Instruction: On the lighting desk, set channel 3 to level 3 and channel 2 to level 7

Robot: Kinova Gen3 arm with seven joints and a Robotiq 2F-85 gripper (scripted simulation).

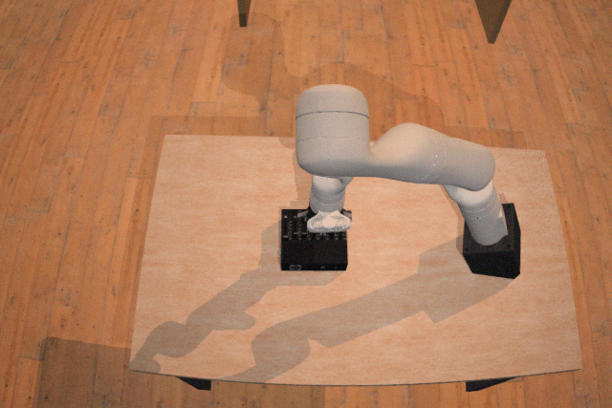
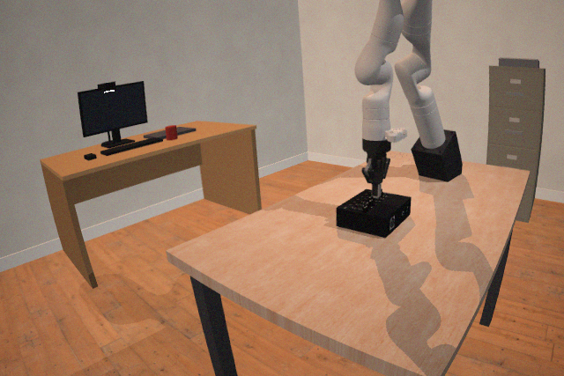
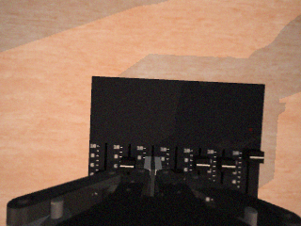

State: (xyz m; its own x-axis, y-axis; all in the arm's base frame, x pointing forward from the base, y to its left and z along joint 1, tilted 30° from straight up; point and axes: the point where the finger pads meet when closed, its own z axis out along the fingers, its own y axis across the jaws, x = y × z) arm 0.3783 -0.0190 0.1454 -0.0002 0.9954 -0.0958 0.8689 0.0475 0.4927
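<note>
The channel 3 fader cap is 2 cm to the right of my hand and 2 cm below it. The rest, counted from my hand: channel 2 fader cap: 2 cm below, 2 cm behind.
</note>
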